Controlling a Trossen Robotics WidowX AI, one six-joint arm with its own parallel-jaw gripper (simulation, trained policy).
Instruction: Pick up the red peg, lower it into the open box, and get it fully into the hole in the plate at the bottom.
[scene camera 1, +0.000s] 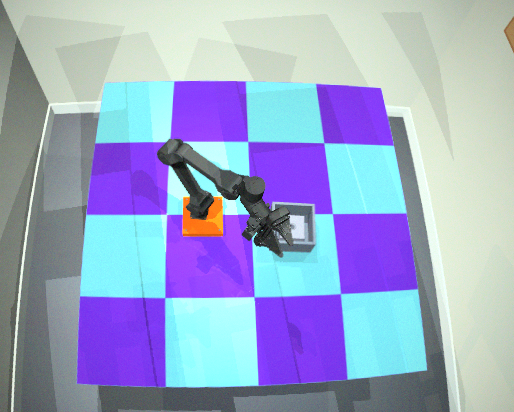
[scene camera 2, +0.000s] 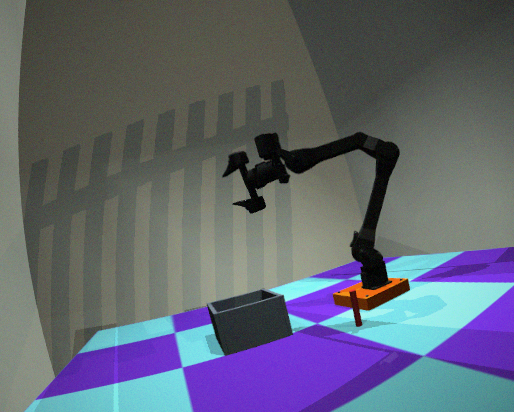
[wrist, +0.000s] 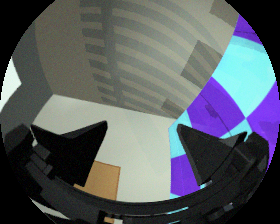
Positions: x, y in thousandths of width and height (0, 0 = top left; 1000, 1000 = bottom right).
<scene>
I see my gripper (scene camera 1: 559, 610) and a grey box (scene camera 1: 598, 511).
My gripper also shows in scene camera 2 (scene camera 2: 445, 462) and in the wrist view (wrist: 512, 565).
</scene>
